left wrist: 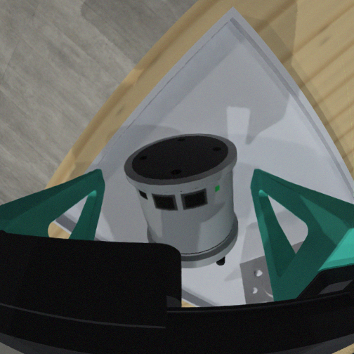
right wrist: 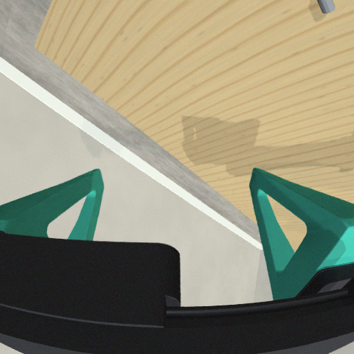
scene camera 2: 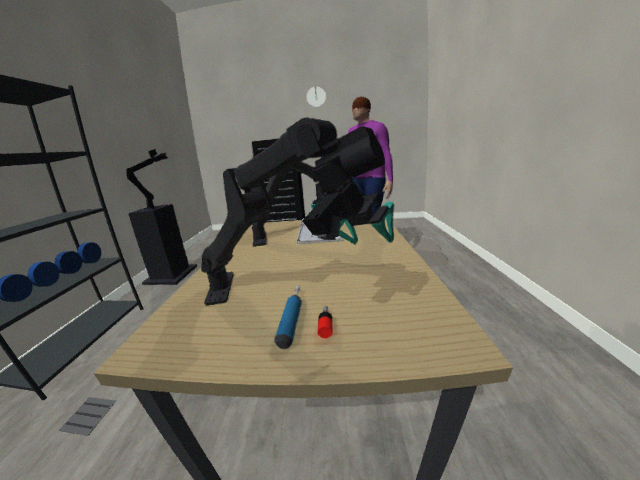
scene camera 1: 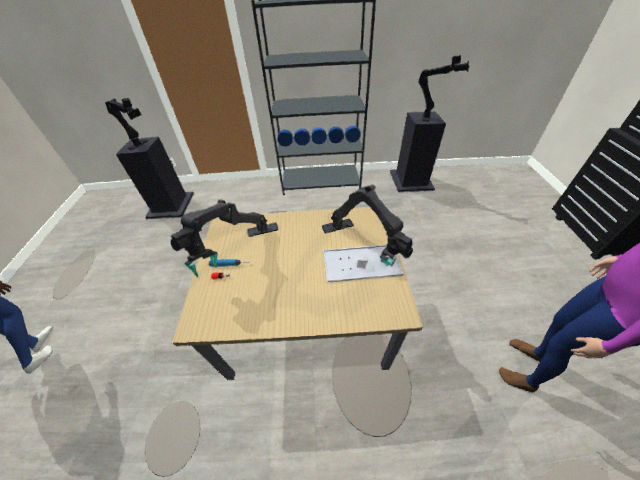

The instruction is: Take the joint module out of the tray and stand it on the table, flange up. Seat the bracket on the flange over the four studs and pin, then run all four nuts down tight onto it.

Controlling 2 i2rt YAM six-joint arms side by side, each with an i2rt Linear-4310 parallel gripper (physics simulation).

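Observation:
The grey joint module [left wrist: 192, 220] appears to lie on its side in the tray [scene camera 1: 361, 279] [left wrist: 260, 65], its black end cap towards the top of the left wrist view and a black stud showing at the flange end. My left gripper [scene camera 1: 387, 259] [left wrist: 177, 177] is open, one finger out to each side of the module in that view, with visible gaps. The grey bracket [scene camera 1: 362, 263] [left wrist: 248, 280] lies in the tray, partly behind a finger. Several small nuts [scene camera 1: 342, 269] lie at the tray's left in scene camera 1. My right gripper [scene camera 1: 204, 267] [scene camera 2: 373, 240] [right wrist: 176, 176] is open and empty above the table.
A blue screwdriver [scene camera 1: 225, 262] [scene camera 2: 289, 320] and a short red-and-black tool [scene camera 1: 217, 275] [scene camera 2: 325, 325] lie on the table [scene camera 1: 310, 310] near the right gripper in scene camera 1. A grey tool tip [right wrist: 326, 5] shows in the right wrist view. The tray has a raised rim.

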